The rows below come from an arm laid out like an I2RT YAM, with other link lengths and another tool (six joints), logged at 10 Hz.
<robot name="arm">
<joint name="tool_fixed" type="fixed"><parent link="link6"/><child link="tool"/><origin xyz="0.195 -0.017 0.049" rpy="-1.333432 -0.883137 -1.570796"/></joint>
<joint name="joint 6" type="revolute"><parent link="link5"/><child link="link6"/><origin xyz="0.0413 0 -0.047" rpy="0 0 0"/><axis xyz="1 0 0"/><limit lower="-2.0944" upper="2.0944"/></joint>
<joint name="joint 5" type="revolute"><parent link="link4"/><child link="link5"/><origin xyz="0.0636 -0.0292 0.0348" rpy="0 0 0"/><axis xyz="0 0 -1"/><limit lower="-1.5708" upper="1.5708"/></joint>
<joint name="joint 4" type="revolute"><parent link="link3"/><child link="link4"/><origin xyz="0.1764 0.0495 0.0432" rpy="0 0 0"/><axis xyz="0 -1 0"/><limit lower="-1.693" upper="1.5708"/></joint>
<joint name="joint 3" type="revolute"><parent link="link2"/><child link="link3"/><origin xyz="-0.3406 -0.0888 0" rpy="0 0 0"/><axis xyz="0 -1 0"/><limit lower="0" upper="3.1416"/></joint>
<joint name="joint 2" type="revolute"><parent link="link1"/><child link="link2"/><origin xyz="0.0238 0.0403 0.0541" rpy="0 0 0"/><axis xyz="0 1 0"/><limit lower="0" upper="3.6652"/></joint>
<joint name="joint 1" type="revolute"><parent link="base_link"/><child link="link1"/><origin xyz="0 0 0.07" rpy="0 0 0"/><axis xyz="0 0 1"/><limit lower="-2.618" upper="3.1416"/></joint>
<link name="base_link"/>
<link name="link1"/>
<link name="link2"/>
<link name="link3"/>
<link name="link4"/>
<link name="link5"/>
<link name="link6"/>
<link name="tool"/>
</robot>
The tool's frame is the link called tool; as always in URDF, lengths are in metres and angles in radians.
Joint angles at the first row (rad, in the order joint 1, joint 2, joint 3, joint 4, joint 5, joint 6):
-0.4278, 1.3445, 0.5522, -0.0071, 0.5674, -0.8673
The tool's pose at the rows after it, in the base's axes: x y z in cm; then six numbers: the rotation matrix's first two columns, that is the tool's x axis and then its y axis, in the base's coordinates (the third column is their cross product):
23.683 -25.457 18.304 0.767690 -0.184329 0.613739 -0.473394 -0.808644 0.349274
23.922 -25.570 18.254 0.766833 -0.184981 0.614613 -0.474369 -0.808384 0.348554
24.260 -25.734 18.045 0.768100 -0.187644 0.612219 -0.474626 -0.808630 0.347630
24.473 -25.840 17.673 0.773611 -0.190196 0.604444 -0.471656 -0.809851 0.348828
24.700 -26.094 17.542 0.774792 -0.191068 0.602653 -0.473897 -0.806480 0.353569
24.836 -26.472 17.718 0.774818 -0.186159 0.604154 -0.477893 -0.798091 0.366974
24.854 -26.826 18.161 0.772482 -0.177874 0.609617 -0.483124 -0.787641 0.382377
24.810 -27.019 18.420 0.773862 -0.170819 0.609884 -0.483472 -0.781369 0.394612
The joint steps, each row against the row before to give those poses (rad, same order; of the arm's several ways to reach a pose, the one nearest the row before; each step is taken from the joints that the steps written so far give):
-0.0001, 0.0145, 0.0008, 0.0100, 0.0019, -0.0004
0.0001, 0.0103, 0.0015, 0.0091, 0.0001, 0.0012
0.0000, 0.0183, 0.0026, 0.0111, -0.0001, 0.0023
0.0000, 0.0180, 0.0000, 0.0080, 0.0004, 0.0000
-0.0001, 0.0164, 0.0001, 0.0153, 0.0065, -0.0004
0.0001, 0.0103, -0.0001, 0.0190, 0.0149, -0.0073
0.0000, 0.0003, 0.0000, 0.0168, 0.0168, -0.0102
0.0000, -0.0011, 0.0000, 0.0080, 0.0111, -0.0103

